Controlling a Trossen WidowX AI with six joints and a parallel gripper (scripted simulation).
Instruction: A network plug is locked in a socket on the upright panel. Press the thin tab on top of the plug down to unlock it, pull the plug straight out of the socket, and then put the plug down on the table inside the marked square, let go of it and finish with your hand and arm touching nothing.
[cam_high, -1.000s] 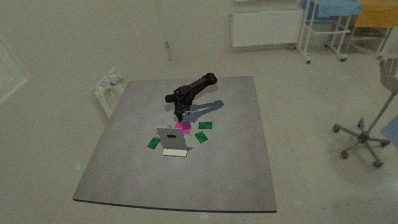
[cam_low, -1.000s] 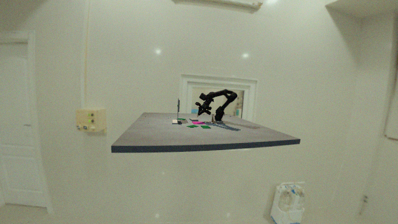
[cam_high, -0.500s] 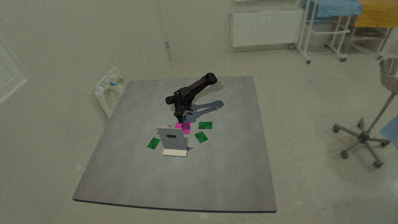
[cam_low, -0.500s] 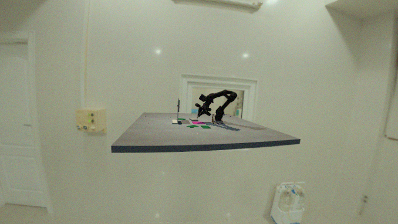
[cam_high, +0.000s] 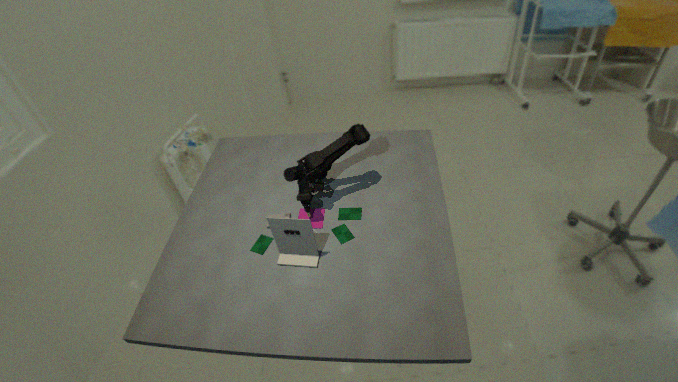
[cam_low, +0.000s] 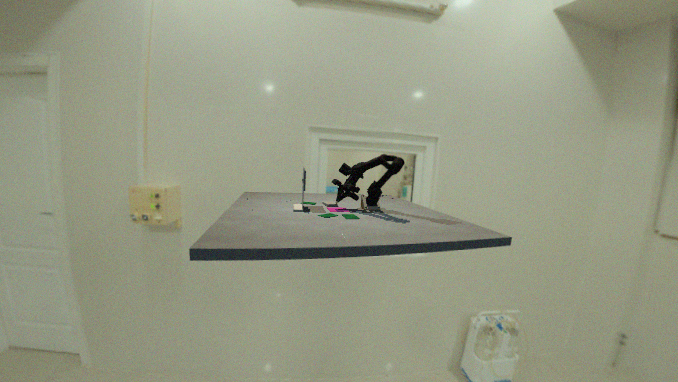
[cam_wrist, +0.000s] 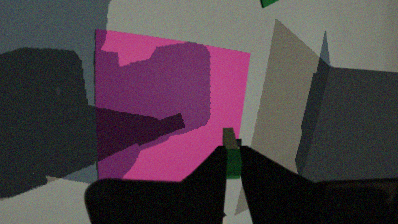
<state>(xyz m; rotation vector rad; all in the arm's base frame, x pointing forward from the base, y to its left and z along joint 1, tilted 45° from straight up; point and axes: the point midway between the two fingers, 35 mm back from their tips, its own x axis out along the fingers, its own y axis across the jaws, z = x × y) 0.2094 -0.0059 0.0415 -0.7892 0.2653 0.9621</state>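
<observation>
Right now the marked square is 10 mm behind my gripper tip and 50 mm below it. The rest, counted from my gripper tip: thin tab (10 mm ahead, 10 mm below); then network plug (right at my gripper tip); then upright panel (210 mm ahead, 20 mm to the right, 60 mm above).
</observation>
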